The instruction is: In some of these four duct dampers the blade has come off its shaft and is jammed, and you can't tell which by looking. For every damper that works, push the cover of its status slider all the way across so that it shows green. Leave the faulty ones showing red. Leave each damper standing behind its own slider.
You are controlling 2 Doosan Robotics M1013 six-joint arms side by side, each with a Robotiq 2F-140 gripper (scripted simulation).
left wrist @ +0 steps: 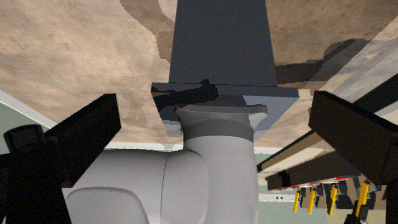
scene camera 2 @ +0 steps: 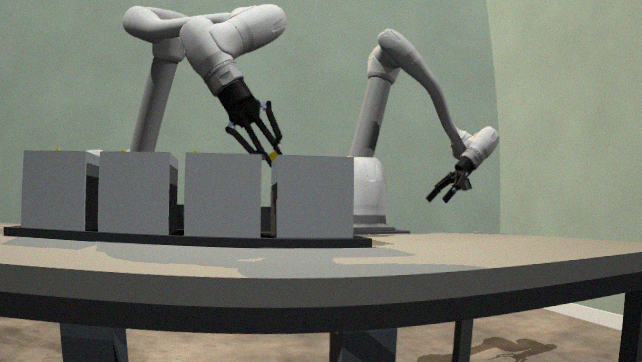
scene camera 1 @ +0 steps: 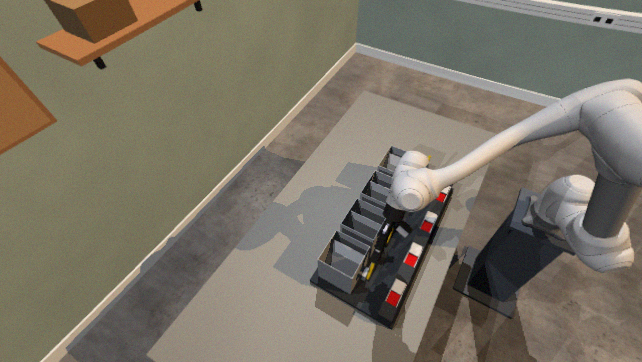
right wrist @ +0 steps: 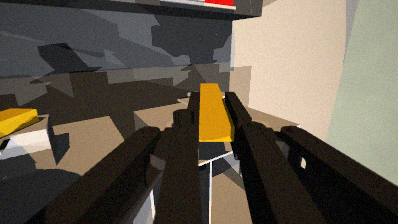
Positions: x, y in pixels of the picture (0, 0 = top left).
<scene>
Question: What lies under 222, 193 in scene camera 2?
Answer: A damper.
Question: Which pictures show my left gripper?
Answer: The left wrist view and scene camera 2 only.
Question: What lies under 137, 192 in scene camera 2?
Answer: A damper.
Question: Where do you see a damper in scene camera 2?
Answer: At 59, 188
</scene>
